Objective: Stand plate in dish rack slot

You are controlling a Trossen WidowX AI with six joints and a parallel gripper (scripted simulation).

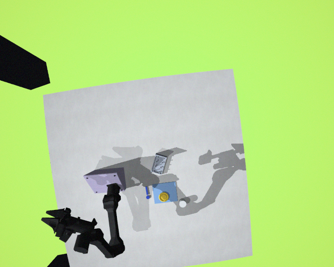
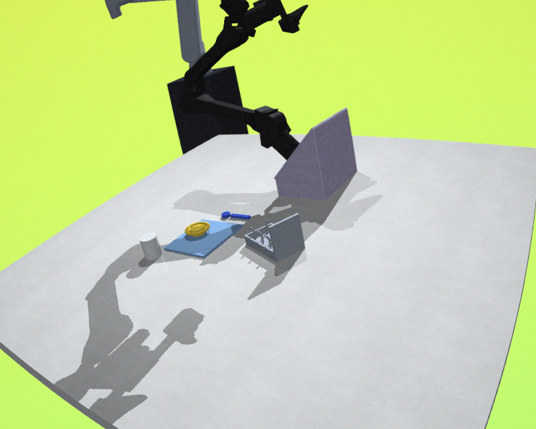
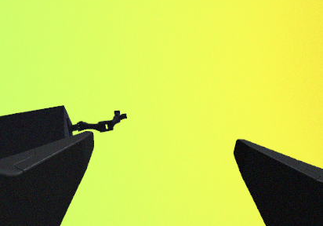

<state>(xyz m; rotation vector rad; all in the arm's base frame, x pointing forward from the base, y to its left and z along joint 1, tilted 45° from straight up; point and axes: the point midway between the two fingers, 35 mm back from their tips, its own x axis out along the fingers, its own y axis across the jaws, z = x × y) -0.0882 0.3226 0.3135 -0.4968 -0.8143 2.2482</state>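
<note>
My gripper tip is now 52 cm above the yellow plate, 45 cm short of it and 20 cm to the left of it. The rest, counted from my gripper tip: blue spoon (53 cm below, 36 cm ahead, 15 cm to the right); grey dish rack (51 cm below, 48 cm ahead, 2 cm to the left); blue mat (53 cm below, 47 cm ahead, 18 cm to the right).
</note>
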